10 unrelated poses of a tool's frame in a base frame.
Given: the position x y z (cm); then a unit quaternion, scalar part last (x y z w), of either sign.
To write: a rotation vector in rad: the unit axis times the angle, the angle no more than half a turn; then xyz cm. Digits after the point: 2 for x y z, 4 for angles.
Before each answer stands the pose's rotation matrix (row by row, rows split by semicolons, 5 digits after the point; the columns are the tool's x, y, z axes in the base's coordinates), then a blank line. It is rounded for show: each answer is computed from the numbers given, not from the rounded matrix.
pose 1, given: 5.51 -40.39 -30.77 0.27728 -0.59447 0.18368 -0.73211
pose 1, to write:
0.22574 -0.06072 0.97229; -0.59862 0.77876 0.18761; -0.76857 -0.62438 0.13944

-0.6101 1.3080 -0.4041 5.51 -40.39 -30.77
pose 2, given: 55.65 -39.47 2.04 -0.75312 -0.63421 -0.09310 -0.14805
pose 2, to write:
0.17822 0.92771 0.32802; 0.98284 -0.15172 -0.10491; -0.04756 0.34109 -0.93883

2.1660 1.8240 0.2678 55.65 -39.47 2.04
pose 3, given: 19.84 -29.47 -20.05 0.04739 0.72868 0.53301 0.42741
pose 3, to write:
-0.63015 -0.38656 0.67341; 0.52469 0.42731 0.73628; -0.57237 0.81730 -0.06644

0.1184 1.8202 1.3315 19.84 -29.47 -20.05
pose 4, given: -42.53 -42.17 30.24 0.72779 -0.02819 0.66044 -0.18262
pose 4, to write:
0.12605 0.20019 0.97162; -0.28225 -0.93171 0.22858; 0.95102 -0.30305 -0.06094

-2.0536 0.0795 -1.8636 -42.53 -42.17 30.24
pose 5, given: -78.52 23.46 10.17 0.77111 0.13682 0.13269 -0.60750
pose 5, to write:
0.92735 0.37223 0.03840; 0.04979 -0.22444 0.97321; 0.37088 -0.90060 -0.22667

-1.7821 -0.3162 -0.3067 -78.52 23.46 10.17
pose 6, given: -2.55 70.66 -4.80 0.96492 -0.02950 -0.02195 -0.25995
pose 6, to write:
0.99730 -0.06834 -0.02702; -0.04552 -0.86311 0.50296; -0.05770 -0.50037 -0.86389

-2.6138 0.0799 0.0595 -2.55 70.66 -4.80
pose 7, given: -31.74 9.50 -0.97 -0.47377 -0.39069 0.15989 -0.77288
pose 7, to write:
0.64359 0.61734 0.45241; 0.12304 0.49996 -0.85727; -0.75541 0.60740 0.24581

1.0265 0.8465 -0.3464 -31.74 9.50 -0.97
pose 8, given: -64.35 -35.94 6.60 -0.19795 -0.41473 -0.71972 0.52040
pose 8, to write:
-0.38000 0.91328 -0.14671; -0.58489 -0.11436 0.80301; 0.71659 0.39095 0.57763

-0.4745 -0.9942 -1.7253 -64.35 -35.94 6.60
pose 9, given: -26.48 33.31 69.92 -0.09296 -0.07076 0.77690 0.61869
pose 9, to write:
-0.21716 -0.94817 -0.23200; 0.97448 -0.22443 0.00508; -0.05688 -0.22497 0.97270

-0.2139 -0.1628 1.7873 -26.48 33.31 69.92
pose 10, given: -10.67 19.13 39.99 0.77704 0.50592 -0.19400 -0.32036
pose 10, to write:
0.41283 0.66193 -0.62564; 0.91053 -0.28284 0.30156; 0.02266 -0.69415 -0.71947

-2.0420 -1.3295 0.5098 -10.67 19.13 39.99
